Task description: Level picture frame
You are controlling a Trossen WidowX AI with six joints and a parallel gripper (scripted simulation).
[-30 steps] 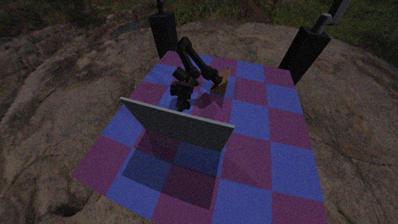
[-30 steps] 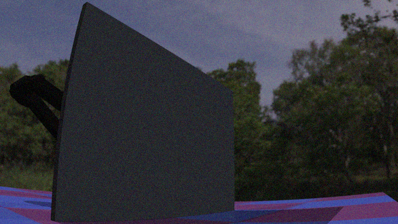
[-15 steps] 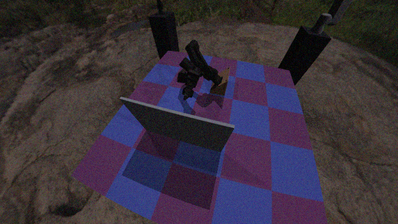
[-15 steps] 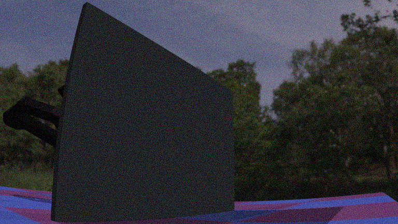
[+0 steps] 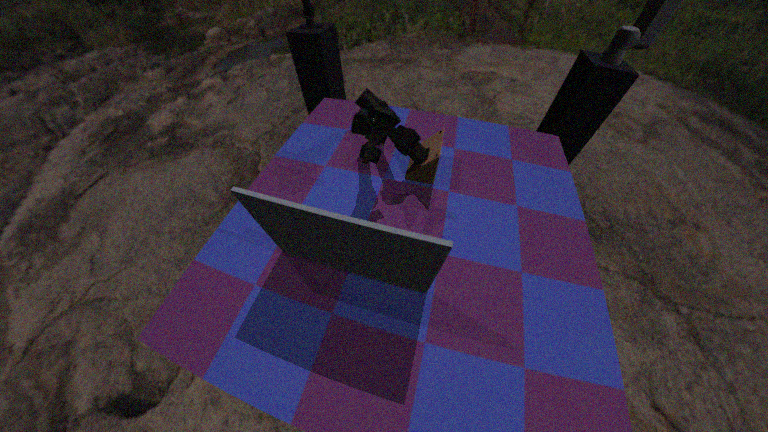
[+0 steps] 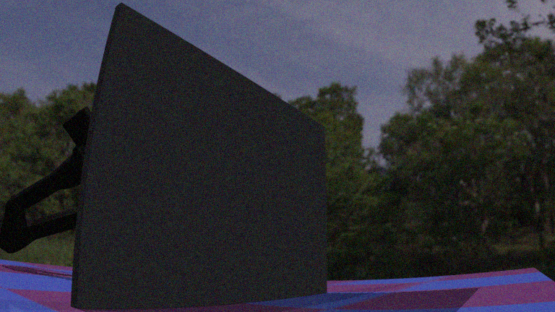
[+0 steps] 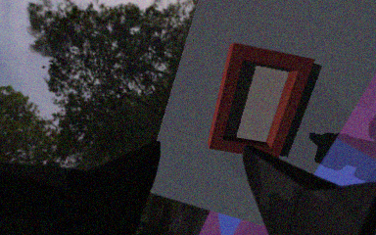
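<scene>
My gripper tip is 20 cm short of the picture frame, 9 cm above it and 1 cm to the left of it. Also, from my gripper tip: grey wall panel 21 cm ahead, 11 cm below.
</scene>
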